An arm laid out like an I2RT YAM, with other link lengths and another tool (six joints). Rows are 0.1 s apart.
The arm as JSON. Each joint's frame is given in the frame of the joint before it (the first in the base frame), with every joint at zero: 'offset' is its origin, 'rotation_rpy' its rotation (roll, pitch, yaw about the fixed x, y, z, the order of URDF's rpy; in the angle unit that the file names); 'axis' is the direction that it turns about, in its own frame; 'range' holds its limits. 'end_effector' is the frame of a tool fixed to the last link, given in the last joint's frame.
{
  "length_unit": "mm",
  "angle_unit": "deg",
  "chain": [
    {
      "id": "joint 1",
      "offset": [
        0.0,
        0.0,
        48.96
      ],
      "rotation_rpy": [
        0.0,
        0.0,
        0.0
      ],
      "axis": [
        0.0,
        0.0,
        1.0
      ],
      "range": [
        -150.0,
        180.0
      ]
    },
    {
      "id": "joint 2",
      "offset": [
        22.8,
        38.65,
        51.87
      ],
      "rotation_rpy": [
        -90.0,
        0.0,
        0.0
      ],
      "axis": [
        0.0,
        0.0,
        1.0
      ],
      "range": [
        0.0,
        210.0
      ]
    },
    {
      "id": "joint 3",
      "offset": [
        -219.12,
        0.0,
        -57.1
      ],
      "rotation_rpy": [
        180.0,
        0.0,
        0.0
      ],
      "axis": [
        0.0,
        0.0,
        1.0
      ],
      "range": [
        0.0,
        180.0
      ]
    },
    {
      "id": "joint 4",
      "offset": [
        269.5,
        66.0,
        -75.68
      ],
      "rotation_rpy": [
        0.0,
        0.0,
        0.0
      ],
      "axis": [
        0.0,
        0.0,
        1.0
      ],
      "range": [
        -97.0,
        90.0
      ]
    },
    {
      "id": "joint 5",
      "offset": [
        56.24,
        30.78,
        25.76
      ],
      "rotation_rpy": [
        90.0,
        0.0,
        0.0
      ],
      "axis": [
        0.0,
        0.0,
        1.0
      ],
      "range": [
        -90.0,
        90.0
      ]
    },
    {
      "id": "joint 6",
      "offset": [
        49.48,
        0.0,
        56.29
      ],
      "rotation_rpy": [
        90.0,
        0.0,
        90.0
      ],
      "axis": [
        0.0,
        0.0,
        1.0
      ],
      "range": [
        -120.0,
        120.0
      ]
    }
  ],
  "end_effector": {
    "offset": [
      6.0,
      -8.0,
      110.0
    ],
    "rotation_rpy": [
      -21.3,
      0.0,
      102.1
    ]
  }
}
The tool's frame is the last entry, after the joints.
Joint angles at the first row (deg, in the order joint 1, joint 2, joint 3, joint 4, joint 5, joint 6):
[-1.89, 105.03, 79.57, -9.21, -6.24, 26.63]
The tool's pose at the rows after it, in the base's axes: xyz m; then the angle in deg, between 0 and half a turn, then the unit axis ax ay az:
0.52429 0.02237 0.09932 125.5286 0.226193 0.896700 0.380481
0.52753 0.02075 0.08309 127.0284 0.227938 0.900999 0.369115
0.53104 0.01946 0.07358 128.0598 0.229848 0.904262 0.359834
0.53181 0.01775 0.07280 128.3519 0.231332 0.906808 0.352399
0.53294 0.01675 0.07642 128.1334 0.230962 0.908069 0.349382
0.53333 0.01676 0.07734 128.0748 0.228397 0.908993 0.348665
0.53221 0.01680 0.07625 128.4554 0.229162 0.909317 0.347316
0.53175 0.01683 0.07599 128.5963 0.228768 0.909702 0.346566
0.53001 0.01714 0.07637 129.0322 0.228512 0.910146 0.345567
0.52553 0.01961 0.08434 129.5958 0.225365 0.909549 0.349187
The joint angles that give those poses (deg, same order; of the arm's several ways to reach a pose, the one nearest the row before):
[-1.89, 108.49, 81.34, -9.32, -6.13, 26.00]
[-1.93, 111.24, 82.50, -9.61, -5.72, 25.41]
[-1.91, 113.45, 84.14, -10.39, -5.21, 25.04]
[-1.91, 113.99, 85.03, -11.33, -4.60, 24.77]
[-1.91, 113.99, 85.75, -11.97, -4.25, 24.60]
[-1.91, 113.99, 85.91, -12.05, -4.25, 24.32]
[-1.91, 114.00, 85.91, -12.47, -4.25, 24.29]
[-1.91, 113.97, 85.91, -12.64, -4.25, 24.21]
[-1.91, 113.73, 85.91, -13.32, -4.34, 24.10]
[-1.85, 112.27, 85.84, -15.05, -4.95, 23.97]

